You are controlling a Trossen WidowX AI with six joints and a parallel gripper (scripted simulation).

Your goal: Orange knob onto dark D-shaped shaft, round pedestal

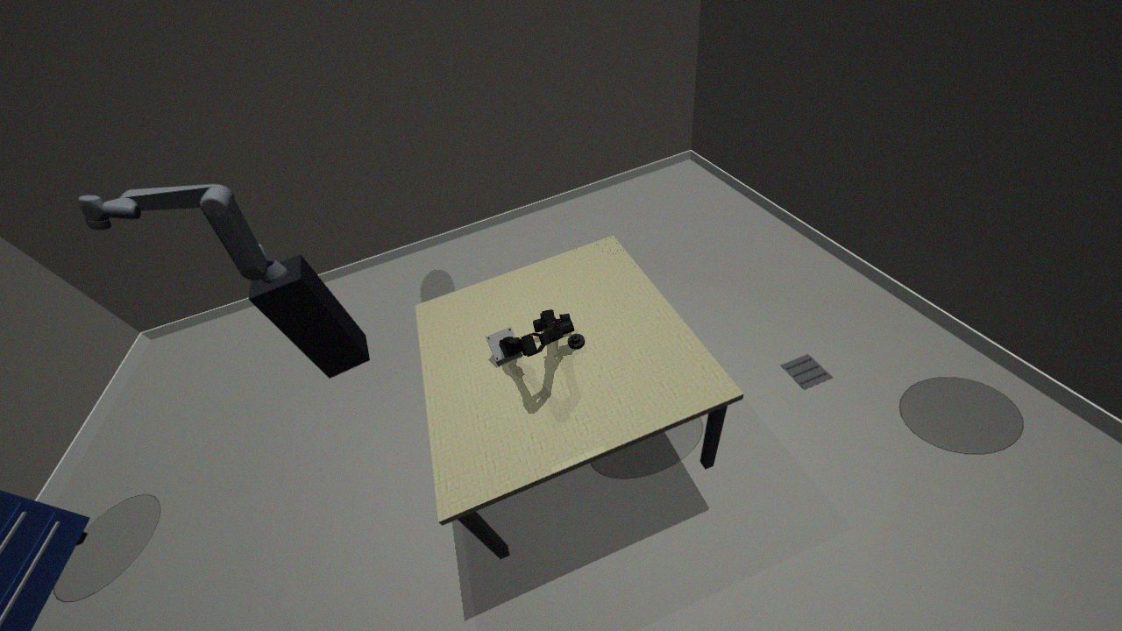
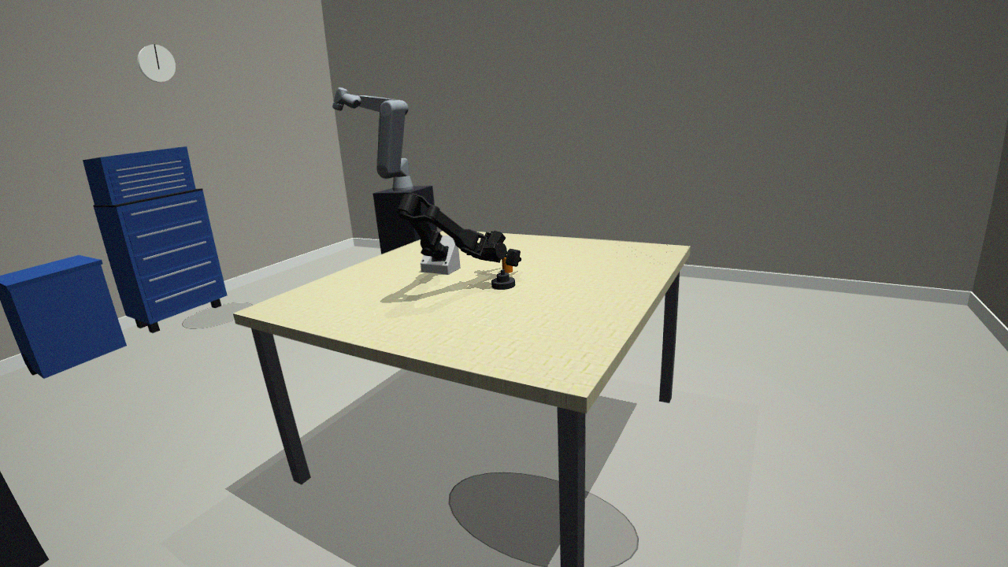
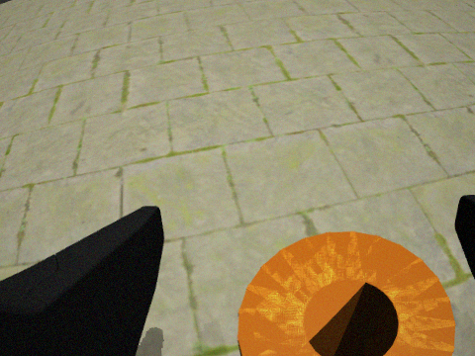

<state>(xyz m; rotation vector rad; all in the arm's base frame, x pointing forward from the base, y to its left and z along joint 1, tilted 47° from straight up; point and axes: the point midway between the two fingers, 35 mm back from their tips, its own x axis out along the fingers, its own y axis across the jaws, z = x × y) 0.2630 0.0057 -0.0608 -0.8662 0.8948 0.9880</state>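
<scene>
My gripper tip is 3 cm to the left of the orange knob, 2 cm above it and 1 cm past it. Round my gripper tip: dark round pedestal: 19 cm to the right, 4 cm ahead, 2 cm below.
</scene>
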